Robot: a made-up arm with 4 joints.
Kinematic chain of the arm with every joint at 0, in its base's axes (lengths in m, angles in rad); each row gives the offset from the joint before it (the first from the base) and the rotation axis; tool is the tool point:
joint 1: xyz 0 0 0.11 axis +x
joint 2: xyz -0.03 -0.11 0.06 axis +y
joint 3: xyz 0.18 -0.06 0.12 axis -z
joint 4: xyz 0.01 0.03 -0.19 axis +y
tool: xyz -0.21 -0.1 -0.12
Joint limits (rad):
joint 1: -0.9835..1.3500
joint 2: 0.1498..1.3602
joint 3: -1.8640..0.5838
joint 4: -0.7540..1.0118
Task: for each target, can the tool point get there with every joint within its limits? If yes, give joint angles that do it. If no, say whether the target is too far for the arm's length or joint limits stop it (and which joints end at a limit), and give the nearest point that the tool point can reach.
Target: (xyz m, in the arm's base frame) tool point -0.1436 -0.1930 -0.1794
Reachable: yes | joints 0.5377 0.7659 -0.5026 -0.2032
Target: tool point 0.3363 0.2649 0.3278
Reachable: no: joint limits stop it (at a limit: joint 1, joint 2, joint 3, joint 4) | nearest point 0.0076 0.0160 0.2605 | short by 0.418 m
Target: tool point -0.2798 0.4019 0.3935
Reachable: no: joint limits stop it (at a limit: joint 1, joint 2) | nearest point -0.1398 0.0129 0.2556 | short by 0.436 m
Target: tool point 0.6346 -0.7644 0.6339
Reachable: no: too far | nearest point 0.2666 -0.3125 0.3241 | short by 0.660 m
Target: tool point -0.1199 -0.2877 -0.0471
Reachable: yes | joints 0.2559 0.6490 -0.4057 0.1147
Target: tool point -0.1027 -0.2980 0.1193
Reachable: yes | joints -0.5842 0.3813 -0.0810 -0.1931
